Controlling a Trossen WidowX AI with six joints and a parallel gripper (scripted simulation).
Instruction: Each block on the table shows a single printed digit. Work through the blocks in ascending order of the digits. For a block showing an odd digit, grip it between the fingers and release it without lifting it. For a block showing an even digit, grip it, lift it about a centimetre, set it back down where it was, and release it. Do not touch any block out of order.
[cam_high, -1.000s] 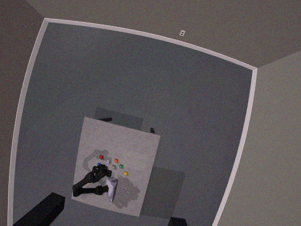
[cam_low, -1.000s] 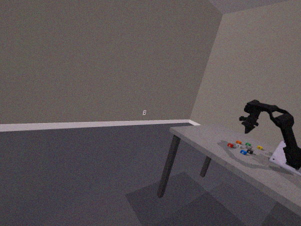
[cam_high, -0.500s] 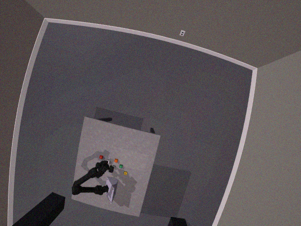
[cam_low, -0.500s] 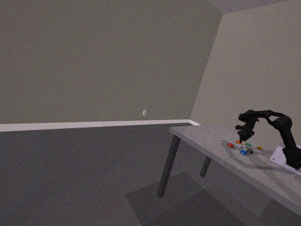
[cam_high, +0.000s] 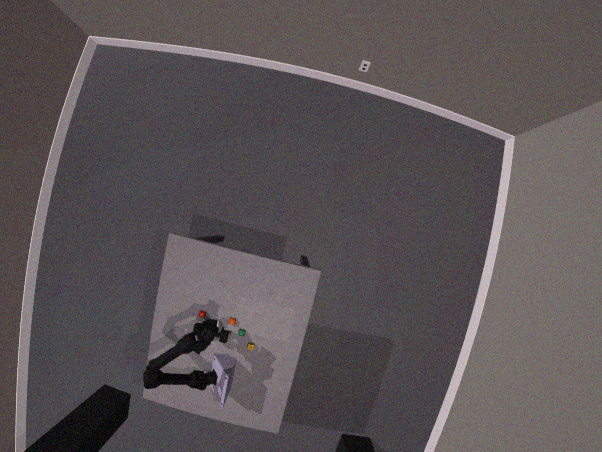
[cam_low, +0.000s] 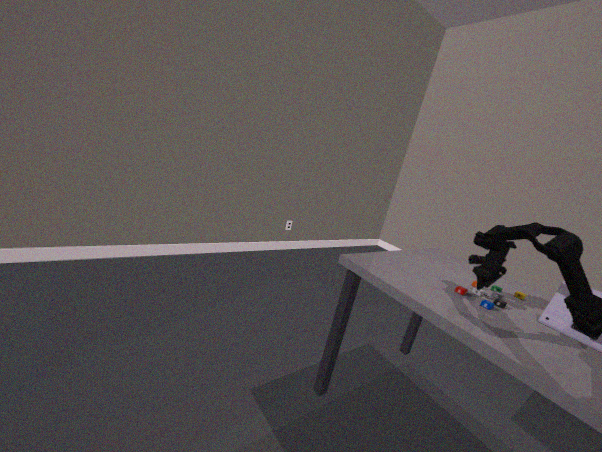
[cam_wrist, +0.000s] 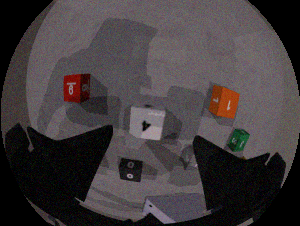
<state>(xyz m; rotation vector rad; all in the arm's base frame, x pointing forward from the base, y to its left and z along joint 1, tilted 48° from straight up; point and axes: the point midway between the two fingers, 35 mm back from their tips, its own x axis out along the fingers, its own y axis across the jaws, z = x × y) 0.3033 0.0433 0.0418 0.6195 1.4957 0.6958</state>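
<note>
Right now the blue block is 70 mm behind my gripper tip, 100 mm to the left of it and 20 mm below it. From my gripper tip the other things lie so: dark block: 80 mm behind, 20 mm to the left, 20 mm below; orange block: 40 mm ahead, 80 mm to the right, 20 mm below; red block: 30 mm ahead, 100 mm to the left, 20 mm below.
</note>
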